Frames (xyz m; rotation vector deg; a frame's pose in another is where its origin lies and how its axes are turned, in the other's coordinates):
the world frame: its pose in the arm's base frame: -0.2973 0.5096 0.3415 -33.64 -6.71 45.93
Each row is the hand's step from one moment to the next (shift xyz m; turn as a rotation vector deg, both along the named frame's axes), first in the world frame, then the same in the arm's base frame.
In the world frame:
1: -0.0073 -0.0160 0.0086 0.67 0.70 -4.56
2: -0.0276 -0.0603 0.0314 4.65 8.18 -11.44
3: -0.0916 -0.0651 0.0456 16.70 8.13 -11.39
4: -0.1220 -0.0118 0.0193 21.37 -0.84 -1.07
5: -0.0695 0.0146 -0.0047 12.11 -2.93 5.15
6: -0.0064 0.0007 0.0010 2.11 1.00 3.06
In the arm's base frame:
1: 0.0025 -0.0100 0.0166 1.45 -1.20 -4.26
2: 0.0096 -0.0383 0.0619 1.59 2.59 -14.50
3: -0.0365 -0.0797 0.0838 10.02 11.10 -15.85
4: -0.0837 -0.0839 0.0368 15.80 14.15 -2.96
5: -0.0564 -0.0432 -0.0036 8.72 9.27 4.45
6: -0.0052 -0.0037 0.0012 -0.13 3.42 1.77

